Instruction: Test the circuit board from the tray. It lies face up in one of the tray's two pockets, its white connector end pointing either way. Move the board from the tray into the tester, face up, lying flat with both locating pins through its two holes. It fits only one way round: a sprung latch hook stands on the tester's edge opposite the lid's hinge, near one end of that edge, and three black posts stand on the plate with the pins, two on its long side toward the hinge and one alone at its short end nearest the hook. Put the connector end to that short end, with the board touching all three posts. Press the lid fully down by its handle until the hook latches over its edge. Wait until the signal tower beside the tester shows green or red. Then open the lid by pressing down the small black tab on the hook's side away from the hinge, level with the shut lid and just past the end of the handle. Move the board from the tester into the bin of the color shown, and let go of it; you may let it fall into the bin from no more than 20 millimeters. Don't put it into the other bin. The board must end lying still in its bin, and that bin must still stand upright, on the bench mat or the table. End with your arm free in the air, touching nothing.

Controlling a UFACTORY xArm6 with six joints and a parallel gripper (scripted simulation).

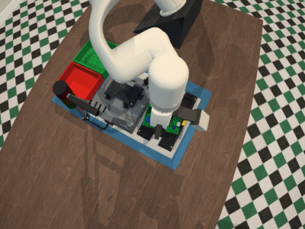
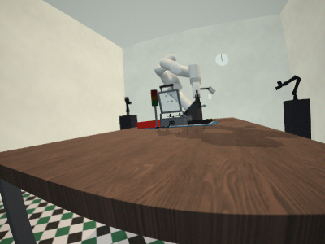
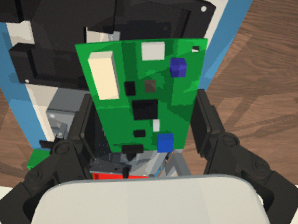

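Right now my hand is right at the green circuit board. Also, from my hand: black nest (6 cm behind, 16 cm to the right, 5 cm below); clear lid (6 cm ahead, 18 cm to the right, 6 cm above); latch hook (12 cm behind, 10 cm to the right, 4 cm below).
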